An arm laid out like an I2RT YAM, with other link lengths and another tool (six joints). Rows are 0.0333 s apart.
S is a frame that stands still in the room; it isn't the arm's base.
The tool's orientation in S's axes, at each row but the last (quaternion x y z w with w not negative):
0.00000, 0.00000, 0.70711, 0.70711
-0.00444, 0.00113, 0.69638, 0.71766
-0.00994, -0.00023, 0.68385, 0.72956
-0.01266, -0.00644, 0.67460, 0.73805
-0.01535, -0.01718, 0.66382, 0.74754
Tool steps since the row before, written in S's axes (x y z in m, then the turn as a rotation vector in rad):
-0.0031, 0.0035, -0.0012, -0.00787, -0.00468, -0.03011
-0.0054, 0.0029, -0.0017, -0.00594, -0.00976, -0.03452
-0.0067, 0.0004, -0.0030, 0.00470, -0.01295, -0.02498
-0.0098, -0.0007, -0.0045, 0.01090, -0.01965, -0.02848
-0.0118, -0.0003, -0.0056, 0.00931, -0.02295, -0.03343
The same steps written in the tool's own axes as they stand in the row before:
0.0035, 0.0031, -0.0012, -0.00468, 0.00787, -0.03011
0.0027, 0.0055, -0.0017, -0.00966, 0.00581, -0.03457
0.0000, 0.0068, -0.0029, -0.01229, -0.00515, -0.02522
-0.0015, 0.0098, -0.0042, -0.01838, -0.01183, -0.02895
-0.0017, 0.0119, -0.0051, -0.02187, -0.01042, -0.03383

